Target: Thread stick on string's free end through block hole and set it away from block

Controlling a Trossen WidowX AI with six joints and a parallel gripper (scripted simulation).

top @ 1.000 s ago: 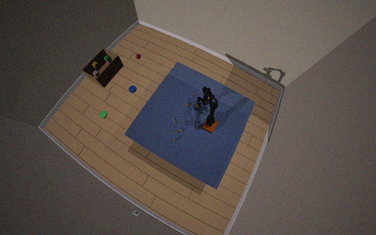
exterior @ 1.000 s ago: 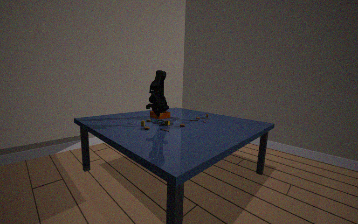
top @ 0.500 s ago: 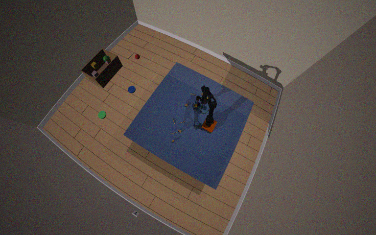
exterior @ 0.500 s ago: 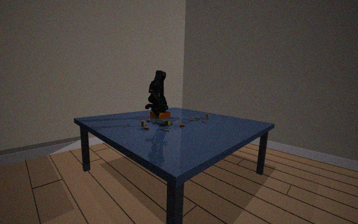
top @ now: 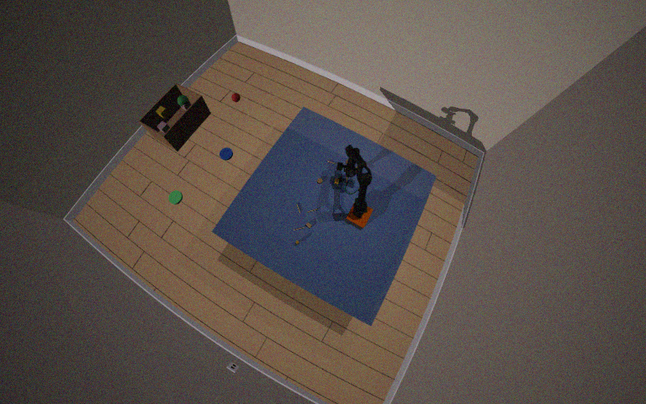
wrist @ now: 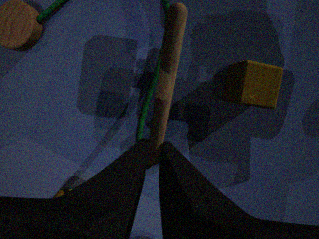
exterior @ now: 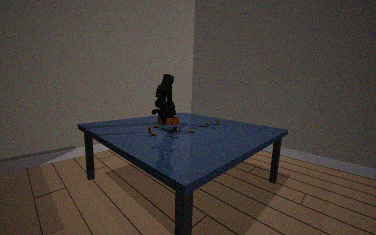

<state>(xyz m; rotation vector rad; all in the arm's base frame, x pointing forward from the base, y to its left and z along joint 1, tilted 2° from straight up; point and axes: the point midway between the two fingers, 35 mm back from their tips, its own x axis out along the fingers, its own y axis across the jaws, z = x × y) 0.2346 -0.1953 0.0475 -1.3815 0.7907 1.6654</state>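
The yellow wooden block is 7 cm to the left of my gripper tip, 5 cm below it and 4 cm ahead of it. From my gripper tip the other things lie so: thin wooden stick: 1 cm to the left, 1 cm behind, 1 cm above; then yellow cylinder: 11 cm to the right, 4 cm below, 2 cm behind.
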